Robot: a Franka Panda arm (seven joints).
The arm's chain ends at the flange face. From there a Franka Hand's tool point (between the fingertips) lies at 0.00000 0.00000 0.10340 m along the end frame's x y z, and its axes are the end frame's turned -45 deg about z.
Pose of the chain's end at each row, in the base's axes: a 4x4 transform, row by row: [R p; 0 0 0 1], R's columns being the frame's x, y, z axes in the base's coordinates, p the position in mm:
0.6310 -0.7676 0.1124 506.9; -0.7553 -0.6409 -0.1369 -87.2; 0.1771 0.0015 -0.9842 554.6; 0 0 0 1
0.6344 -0.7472 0.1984 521.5; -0.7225 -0.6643 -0.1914 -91.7; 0.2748 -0.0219 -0.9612 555.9; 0 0 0 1
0.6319 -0.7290 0.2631 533.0; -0.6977 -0.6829 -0.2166 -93.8; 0.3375 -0.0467 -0.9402 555.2; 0 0 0 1
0.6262 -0.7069 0.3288 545.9; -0.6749 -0.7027 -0.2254 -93.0; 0.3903 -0.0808 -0.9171 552.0; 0 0 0 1
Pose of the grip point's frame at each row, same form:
0.9890 -0.0966 0.1124 518.5; -0.0809 -0.9873 -0.1369 -101.4; 0.1242 0.1263 -0.9842 452.8; 0 0 0 1
0.9769 -0.0798 0.1984 542.0; -0.0412 -0.9806 -0.1914 -111.5; 0.2098 0.1788 -0.9612 456.5; 0 0 0 1
0.9623 -0.0687 0.2631 560.2; -0.0105 -0.9762 -0.2166 -116.2; 0.2717 0.2056 -0.9402 458.0; 0 0 0 1
0.9426 -0.0571 0.3288 579.9; 0.0197 -0.9741 -0.2254 -116.3; 0.3331 0.2188 -0.9171 457.2; 0 0 0 1

